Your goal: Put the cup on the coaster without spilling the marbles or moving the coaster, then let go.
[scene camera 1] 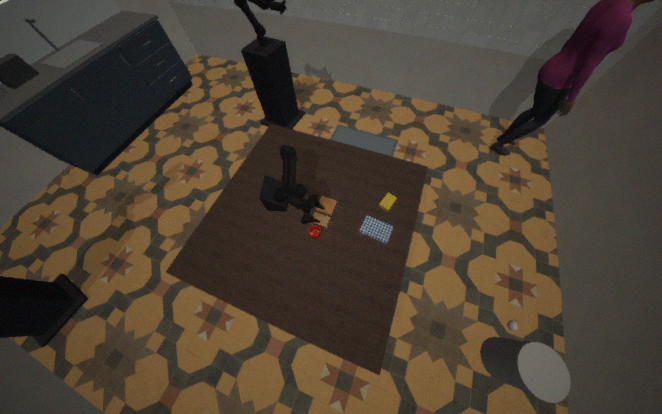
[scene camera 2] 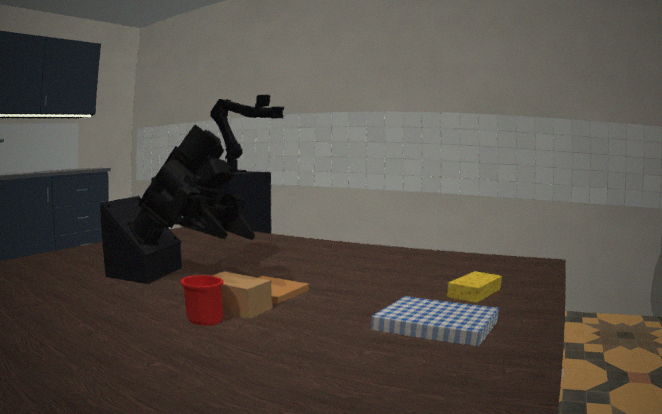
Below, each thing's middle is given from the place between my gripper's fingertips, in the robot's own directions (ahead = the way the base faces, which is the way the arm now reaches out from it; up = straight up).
Now: hand 2 cm past the tan wooden block (scene camera 2: pixel 244 296) and 10 cm above it. Also, from my hand: blue-and-white checked cloth (scene camera 2: pixel 466 324) (31 cm ahead, 12 cm to the left, 12 cm below); yellow sponge (scene camera 2: pixel 473 287) (30 cm ahead, 33 cm to the left, 11 cm below); red cup (scene camera 2: pixel 203 296) (1 cm behind, 8 cm to the right, 9 cm below).
